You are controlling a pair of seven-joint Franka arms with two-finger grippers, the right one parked.
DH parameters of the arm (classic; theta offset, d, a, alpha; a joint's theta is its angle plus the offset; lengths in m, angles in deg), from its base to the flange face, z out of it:
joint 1: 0 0.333 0 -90
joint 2: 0 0 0 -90
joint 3: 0 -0.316 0.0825 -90
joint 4: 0 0 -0.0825 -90
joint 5: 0 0.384 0 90
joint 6: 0 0 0.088 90
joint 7: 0 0.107 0 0
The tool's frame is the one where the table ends.
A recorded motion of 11 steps. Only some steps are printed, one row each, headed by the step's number.
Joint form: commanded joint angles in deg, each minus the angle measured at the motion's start. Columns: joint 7, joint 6, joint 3, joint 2, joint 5, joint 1, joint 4.
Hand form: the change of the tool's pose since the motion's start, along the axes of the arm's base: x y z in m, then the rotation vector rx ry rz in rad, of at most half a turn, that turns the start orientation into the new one. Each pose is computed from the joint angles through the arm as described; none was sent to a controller.
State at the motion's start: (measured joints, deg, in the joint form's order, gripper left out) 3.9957 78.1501 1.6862 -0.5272 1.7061 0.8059 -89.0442
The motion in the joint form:
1: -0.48 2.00 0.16 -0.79 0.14 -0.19 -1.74
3: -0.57 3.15 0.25 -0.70 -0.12 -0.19 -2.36
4: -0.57 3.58 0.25 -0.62 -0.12 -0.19 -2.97
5: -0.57 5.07 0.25 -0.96 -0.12 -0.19 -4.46
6: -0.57 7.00 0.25 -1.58 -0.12 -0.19 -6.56
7: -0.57 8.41 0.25 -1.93 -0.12 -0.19 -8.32
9: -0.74 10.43 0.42 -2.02 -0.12 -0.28 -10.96
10: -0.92 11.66 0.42 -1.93 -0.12 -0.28 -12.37
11: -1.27 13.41 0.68 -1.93 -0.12 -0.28 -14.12
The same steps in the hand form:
1: -0.0007 -0.0031 -0.0040 0.0040 -0.0186 0.0011
3: 0.0017 -0.0046 -0.0084 -0.0005 -0.0263 0.0005
4: 0.0026 -0.0046 -0.0134 -0.0004 -0.0217 0.0003
5: 0.0028 -0.0047 -0.0203 -0.0004 -0.0276 -0.0004
6: 0.0020 -0.0048 -0.0290 -0.0002 -0.0355 -0.0013
7: 0.0014 -0.0049 -0.0381 -0.0001 -0.0355 -0.0020
9: 0.0015 -0.0074 -0.0561 0.0006 -0.0263 -0.0046
10: 0.0022 -0.0075 -0.0668 0.0011 -0.0217 -0.0021
11: 0.0026 -0.0100 -0.0788 0.0021 -0.0219 -0.0014

